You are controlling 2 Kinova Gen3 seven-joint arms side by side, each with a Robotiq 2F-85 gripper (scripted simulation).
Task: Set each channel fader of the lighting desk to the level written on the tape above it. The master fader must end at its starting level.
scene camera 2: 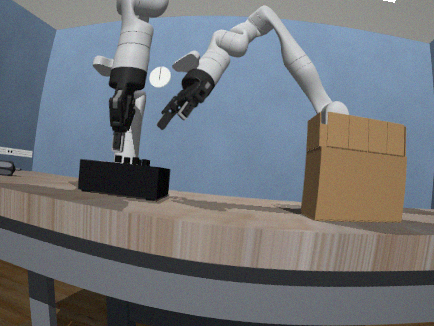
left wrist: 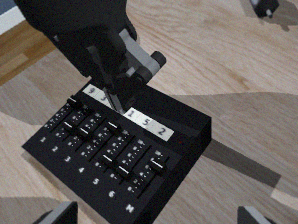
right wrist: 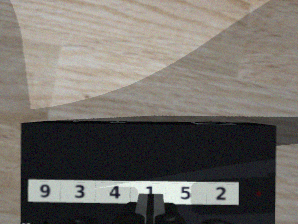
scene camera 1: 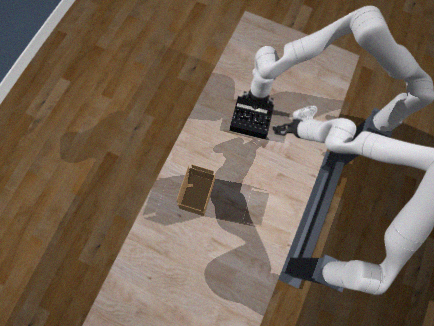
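There's a cardboard box at (scene camera 2: 358, 185) and (scene camera 1: 195, 192), but the box is out of frame in the left wrist view, and the box is out of frame in the right wrist view too. The right gripper is at (scene camera 2: 117, 152) and (left wrist: 124, 106). As for the left gripper, it's at (scene camera 2: 169, 122).
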